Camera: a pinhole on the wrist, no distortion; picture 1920 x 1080 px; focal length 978.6 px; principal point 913.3 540.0 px. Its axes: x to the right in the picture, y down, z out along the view. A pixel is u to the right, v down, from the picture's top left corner.
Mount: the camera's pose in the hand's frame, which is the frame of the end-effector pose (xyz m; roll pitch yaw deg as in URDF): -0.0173 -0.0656 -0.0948 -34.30 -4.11 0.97
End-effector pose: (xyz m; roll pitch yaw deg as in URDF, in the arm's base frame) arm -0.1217 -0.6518 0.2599 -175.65 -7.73 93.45
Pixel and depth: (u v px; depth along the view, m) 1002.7 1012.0 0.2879
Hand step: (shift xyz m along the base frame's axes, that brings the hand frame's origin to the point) 0.2053 0.0163 -0.0823
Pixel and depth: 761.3 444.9 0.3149
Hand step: 0.0753 -0.0585 -0.1946
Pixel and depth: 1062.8 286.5 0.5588
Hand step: 0.0903 0.0931 -0.4541
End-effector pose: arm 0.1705 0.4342 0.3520 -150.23 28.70 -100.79
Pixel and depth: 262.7 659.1 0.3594
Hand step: -0.0001 0.3580 -0.0609
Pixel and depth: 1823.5 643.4 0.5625
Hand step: -0.1153 -0.1622 -0.6427
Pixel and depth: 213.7 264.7 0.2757
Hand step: 0.1123 0.2623 -0.0200
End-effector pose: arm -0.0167 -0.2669 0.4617 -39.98 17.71 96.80
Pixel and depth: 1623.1 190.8 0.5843
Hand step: -0.4683 0.3954 0.2207
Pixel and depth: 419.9 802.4 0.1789
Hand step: -0.0534 -0.1297 0.0052
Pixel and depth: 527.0 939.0 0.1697
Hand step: -0.0537 -0.1131 -0.0230
